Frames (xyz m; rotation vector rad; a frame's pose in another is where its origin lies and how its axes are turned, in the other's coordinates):
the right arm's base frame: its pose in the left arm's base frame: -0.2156 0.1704 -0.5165 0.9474 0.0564 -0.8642
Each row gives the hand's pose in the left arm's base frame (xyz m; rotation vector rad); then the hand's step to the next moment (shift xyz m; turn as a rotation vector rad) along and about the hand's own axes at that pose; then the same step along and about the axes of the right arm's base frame.
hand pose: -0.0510 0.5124 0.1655 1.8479 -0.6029 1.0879
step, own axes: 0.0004 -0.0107 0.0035 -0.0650 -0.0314 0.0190
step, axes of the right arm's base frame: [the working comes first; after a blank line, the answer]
step, axes of the left arm's base frame: 0.0097 0.0022 -0.0052 -0.0005 -0.0027 -0.0746

0.0072 0.0036 -0.0078 0.0310 -0.0523 -0.0432
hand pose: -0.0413 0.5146 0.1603 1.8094 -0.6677 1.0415
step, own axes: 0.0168 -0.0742 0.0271 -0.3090 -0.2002 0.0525
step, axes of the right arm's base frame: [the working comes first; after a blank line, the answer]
step, axes of the left arm's base frame: 0.0766 0.0077 -0.0243 0.0233 0.0434 -0.3686

0.0565 0.0367 -0.0445 0.1355 -0.2252 -0.2631
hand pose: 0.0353 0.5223 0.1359 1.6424 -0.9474 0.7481
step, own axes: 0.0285 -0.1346 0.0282 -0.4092 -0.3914 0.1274
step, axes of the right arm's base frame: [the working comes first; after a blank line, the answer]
step, axes of the left arm's base frame: 0.1316 -0.0149 -0.0467 0.1417 0.0188 -0.5625

0.1166 0.0518 -0.0588 0.3078 -0.2861 -0.4003
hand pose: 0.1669 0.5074 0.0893 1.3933 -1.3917 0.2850
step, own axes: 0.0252 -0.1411 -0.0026 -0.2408 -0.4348 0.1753
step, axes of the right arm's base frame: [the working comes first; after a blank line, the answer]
step, axes of the left arm's base frame: 0.1241 -0.0517 -0.0497 0.2011 -0.1248 -0.4709

0.1356 0.0341 -0.0315 0.4007 -0.2244 -0.2586
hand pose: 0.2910 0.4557 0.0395 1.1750 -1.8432 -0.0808
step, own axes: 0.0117 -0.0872 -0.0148 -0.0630 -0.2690 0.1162
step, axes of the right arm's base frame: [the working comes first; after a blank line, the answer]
step, axes of the left arm's base frame: 0.0689 -0.0503 -0.0263 0.1083 -0.1442 -0.2394

0.0882 0.0137 -0.0010 0.2581 -0.1330 -0.0744
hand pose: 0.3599 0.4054 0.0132 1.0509 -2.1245 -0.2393
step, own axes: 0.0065 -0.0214 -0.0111 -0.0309 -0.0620 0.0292
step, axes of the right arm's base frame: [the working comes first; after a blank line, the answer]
step, axes of the left arm's base frame: 0.0182 -0.0170 0.0015 0.0297 -0.0213 -0.0657

0.0222 0.0084 0.0077 0.0594 -0.0313 -0.0337
